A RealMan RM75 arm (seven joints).
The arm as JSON. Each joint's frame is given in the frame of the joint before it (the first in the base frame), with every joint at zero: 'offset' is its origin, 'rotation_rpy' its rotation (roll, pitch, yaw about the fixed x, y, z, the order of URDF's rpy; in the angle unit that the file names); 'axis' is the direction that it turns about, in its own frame. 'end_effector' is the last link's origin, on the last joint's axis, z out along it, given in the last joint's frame.
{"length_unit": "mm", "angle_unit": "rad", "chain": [
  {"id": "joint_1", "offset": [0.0, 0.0, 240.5], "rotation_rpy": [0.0, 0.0, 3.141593], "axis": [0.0, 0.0, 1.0]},
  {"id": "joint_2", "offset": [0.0, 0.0, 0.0], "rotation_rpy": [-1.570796, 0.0, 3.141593], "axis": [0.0, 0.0, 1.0]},
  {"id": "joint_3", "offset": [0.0, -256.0, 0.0], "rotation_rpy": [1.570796, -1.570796, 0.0], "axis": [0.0, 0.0, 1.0]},
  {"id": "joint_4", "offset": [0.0, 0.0, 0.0], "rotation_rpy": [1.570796, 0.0, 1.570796], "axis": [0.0, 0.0, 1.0]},
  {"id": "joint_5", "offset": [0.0, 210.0, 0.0], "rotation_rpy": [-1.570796, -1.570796, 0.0], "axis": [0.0, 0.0, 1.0]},
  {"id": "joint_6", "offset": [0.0, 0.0, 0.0], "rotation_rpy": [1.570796, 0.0, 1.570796], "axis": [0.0, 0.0, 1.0]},
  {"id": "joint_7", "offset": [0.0, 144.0, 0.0], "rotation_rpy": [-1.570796, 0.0, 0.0], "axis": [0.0, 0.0, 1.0]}
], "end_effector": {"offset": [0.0, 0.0, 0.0], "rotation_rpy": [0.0, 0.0, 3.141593]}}
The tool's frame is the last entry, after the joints.
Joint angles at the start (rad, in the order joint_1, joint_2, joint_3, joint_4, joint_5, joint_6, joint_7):
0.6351 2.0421 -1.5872 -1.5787 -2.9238 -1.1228 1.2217
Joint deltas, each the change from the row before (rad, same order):
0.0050 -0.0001 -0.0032 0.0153 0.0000 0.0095 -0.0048
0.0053 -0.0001 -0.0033 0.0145 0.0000 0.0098 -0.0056
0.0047 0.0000 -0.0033 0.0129 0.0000 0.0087 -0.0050
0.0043 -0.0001 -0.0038 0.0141 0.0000 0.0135 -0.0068
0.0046 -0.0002 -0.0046 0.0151 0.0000 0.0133 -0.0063
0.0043 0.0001 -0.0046 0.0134 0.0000 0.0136 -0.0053
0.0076 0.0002 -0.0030 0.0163 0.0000 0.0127 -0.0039
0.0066 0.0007 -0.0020 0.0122 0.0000 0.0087 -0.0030
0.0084 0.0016 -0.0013 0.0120 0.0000 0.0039 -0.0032
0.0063 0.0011 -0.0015 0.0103 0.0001 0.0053 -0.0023
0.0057 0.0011 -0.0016 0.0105 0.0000 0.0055 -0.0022
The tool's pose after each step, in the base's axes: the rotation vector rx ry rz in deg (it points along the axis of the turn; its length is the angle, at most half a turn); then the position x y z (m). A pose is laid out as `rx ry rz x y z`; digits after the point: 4 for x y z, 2 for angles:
-113.25 -79.52 -59.51 0.0999 0.4136 0.0365
-113.09 -80.13 -59.68 0.1003 0.4152 0.0343
-112.94 -80.70 -59.84 0.1006 0.4165 0.0323
-112.56 -81.39 -59.95 0.1008 0.4181 0.0302
-112.23 -82.09 -60.09 0.1012 0.4197 0.0279
-111.84 -82.75 -60.13 0.1012 0.4211 0.0256
-111.54 -83.32 -60.16 0.1008 0.4231 0.0234
-111.32 -83.77 -60.16 0.1002 0.4245 0.0216
-111.28 -84.27 -60.19 0.0992 0.4257 0.0194
-111.19 -84.65 -60.19 0.0985 0.4267 0.0177
-111.13 -85.01 -60.21 0.0981 0.4277 0.0159

